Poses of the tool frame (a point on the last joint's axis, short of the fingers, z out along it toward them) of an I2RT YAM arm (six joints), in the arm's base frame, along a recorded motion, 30 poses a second.
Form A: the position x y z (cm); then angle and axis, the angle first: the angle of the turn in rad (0 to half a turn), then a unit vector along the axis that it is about.
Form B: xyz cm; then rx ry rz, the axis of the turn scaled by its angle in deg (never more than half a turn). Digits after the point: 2 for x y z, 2 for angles.
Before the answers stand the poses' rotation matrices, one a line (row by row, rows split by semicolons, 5 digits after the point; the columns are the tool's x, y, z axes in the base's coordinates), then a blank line. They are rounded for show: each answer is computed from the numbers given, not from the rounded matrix.
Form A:
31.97 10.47 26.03 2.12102 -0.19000 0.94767 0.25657
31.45 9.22 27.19 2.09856 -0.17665 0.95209 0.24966
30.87 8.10 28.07 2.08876 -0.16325 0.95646 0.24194
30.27 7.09 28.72 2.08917 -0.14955 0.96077 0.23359
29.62 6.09 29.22 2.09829 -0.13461 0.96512 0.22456
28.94 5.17 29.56 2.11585 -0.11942 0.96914 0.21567
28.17 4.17 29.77 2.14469 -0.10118 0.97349 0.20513
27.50 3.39 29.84 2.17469 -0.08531 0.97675 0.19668
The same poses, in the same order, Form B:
-0.46790 -0.49290 0.73356; -0.05550 0.84478 0.53223; -0.88204 0.20832 -0.42263
-0.45668 -0.46857 0.75623; -0.03719 0.85936 0.51001; -0.88885 0.20479 -0.40988
-0.45527 -0.44365 0.77195; -0.02325 0.87264 0.48781; -0.89005 0.20414 -0.40760
-0.46202 -0.41777 0.78231; -0.01197 0.88496 0.46552; -0.88679 0.20572 -0.41387
-0.47613 -0.38934 0.78849; -0.00127 0.89695 0.44213; -0.87937 0.20951 -0.42756
-0.49681 -0.36016 0.78960; 0.00868 0.90772 0.41949; -0.86782 0.21526 -0.44784
-0.52711 -0.32424 0.78551; 0.02029 0.91928 0.39308; -0.84955 0.22314 -0.47798
-0.55644 -0.29254 0.77769; 0.03125 0.92794 0.37142; -0.83030 0.23097 -0.50720

31.97 10.47 26.03 -23.09 115.17 31.18
31.45 9.22 27.19 -21.24 114.48 30.02
30.87 8.10 28.07 -19.54 114.47 28.95
30.27 7.09 28.72 -17.90 115.00 27.96
29.62 6.09 29.22 -16.18 116.03 27.00
28.94 5.17 29.56 -14.48 117.49 26.15
28.17 4.17 29.77 -12.43 119.62 25.21
27.50 3.39 29.84 -10.63 121.70 24.51

